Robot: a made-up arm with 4 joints.
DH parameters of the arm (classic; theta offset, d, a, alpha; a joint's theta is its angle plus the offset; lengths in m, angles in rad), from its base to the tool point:
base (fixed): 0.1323 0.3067 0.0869 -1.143
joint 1: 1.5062 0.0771 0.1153 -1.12
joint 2: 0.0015 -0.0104 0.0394 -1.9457
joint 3: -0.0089 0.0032 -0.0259 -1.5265
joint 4: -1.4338 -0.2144 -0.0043 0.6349
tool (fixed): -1.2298 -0.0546 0 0
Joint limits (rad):
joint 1: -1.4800..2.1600
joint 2: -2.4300..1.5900
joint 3: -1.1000..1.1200
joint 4: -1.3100..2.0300
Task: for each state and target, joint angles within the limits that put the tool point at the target. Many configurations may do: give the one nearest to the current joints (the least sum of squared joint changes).
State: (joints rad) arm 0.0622 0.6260 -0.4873 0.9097
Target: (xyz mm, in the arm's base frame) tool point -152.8 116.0 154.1
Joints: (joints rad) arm -0.1811 0.9774 0.3542 0.7041
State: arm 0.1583 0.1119 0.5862 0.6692
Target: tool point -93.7 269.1 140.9
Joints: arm -0.2204 -0.6656 0.2150 0.8202
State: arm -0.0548 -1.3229 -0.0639 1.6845
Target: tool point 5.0 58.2 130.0
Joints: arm -0.8519 -1.1475 -0.8595 1.7432
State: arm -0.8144 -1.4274 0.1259 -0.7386
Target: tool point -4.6 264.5 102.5
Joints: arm -0.5346 -1.3396 -0.1594 -0.7134
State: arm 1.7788 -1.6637 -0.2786 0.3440
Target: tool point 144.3 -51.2 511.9
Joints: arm 2.1573 -0.9841 -0.7903 0.4808
